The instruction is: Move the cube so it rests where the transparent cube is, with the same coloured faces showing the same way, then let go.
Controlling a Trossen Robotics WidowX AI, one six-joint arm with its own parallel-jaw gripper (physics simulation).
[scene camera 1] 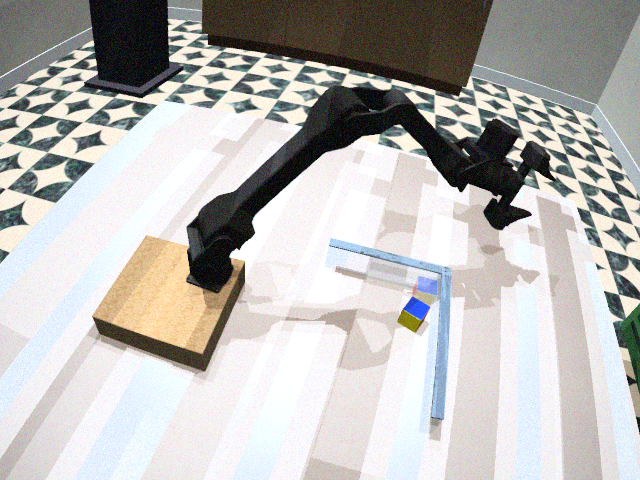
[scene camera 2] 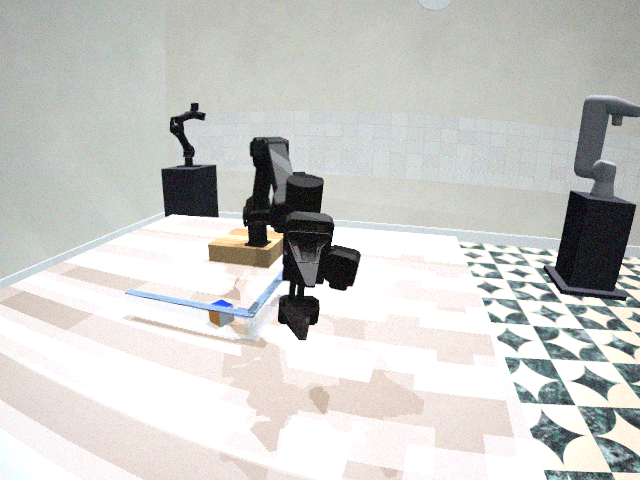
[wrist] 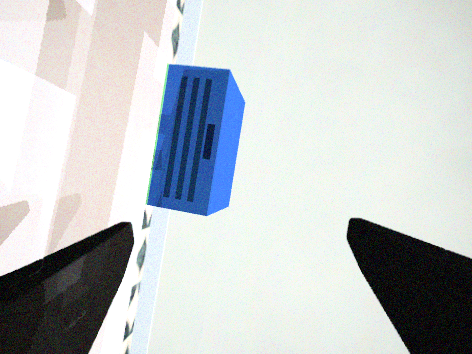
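Pixels of known places: gripper, fingertip midpoint: (scene camera 1: 542, 197) (scene camera 2: 306, 315) (wrist: 242, 229); arm's base, link origin: (scene camera 1: 209, 274) (scene camera 2: 258, 243).
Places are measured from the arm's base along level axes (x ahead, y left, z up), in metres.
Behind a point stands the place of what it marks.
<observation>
The cube (scene camera 1: 414, 313) (scene camera 2: 220, 314) lies on the table with its blue face up. In scene camera 1 a yellow side shows; in scene camera 2 an orange side and a greyish side show. The transparent cube (scene camera 1: 427, 285) {x 0.368, y 0.151, z -0.017 m} sits close behind it in scene camera 1, near the inner corner of the walls, with blue on top and a yellowish side. My gripper (scene camera 1: 542, 196) {x 0.561, y 0.359, z 0.124 m} (scene camera 2: 306, 312) {x 0.561, y 0.359, z 0.124 m} (wrist: 242, 229) {x 0.561, y 0.359, z 0.124 m} is open and empty. It hangs above the table, outside the corner of the walls, apart from the cube. The cube does not show in the wrist view.
Two low clear walls with blue top edges (scene camera 1: 442, 351) {x 0.411, y -0.004, z 0.003 m} (scene camera 2: 175, 298) {x 0.405, y 0.007, z 0.004 m} meet in a corner around the cubes. The arm stands on a wooden block (scene camera 1: 165, 304) {x -0.039, y -0.089, z -0.002 m} (scene camera 2: 240, 254) {x 0.051, y -0.035, z -0.022 m}. A blue slotted box (wrist: 195, 140) shows beyond the table in the wrist view. Dark pedestals (scene camera 2: 591, 242) stand beyond the table.
</observation>
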